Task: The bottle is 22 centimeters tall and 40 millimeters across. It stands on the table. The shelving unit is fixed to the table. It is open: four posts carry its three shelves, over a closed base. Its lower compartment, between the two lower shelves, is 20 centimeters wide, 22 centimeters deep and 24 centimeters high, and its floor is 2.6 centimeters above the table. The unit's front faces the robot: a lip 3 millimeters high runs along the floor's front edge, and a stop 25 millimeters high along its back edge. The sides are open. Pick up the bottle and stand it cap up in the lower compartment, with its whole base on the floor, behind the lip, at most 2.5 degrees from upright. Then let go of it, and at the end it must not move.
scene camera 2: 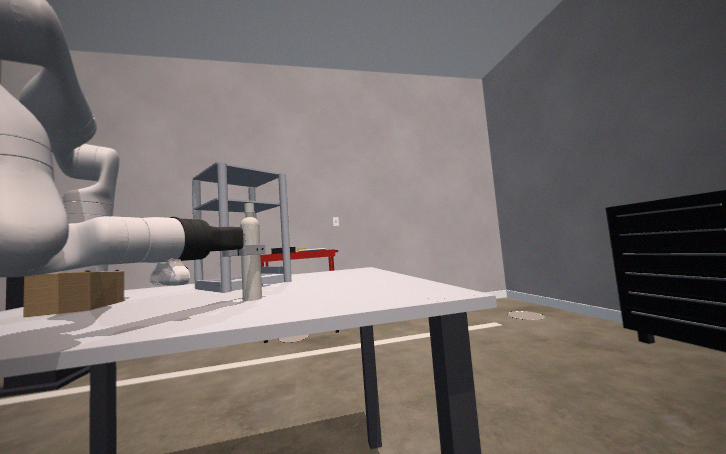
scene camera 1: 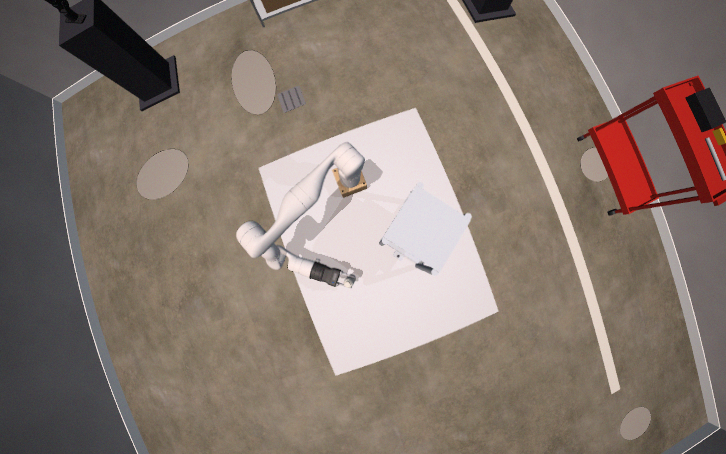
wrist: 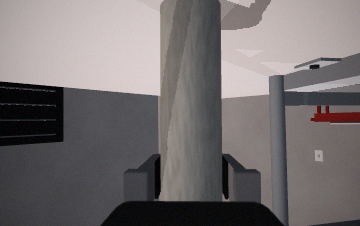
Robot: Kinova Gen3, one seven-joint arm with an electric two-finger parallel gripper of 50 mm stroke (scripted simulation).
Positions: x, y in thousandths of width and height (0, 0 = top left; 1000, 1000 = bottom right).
Labels:
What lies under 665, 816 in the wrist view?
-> The gripper.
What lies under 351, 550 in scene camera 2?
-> The gripper.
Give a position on a bottle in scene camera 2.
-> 346, 583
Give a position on a bottle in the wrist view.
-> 529, 201

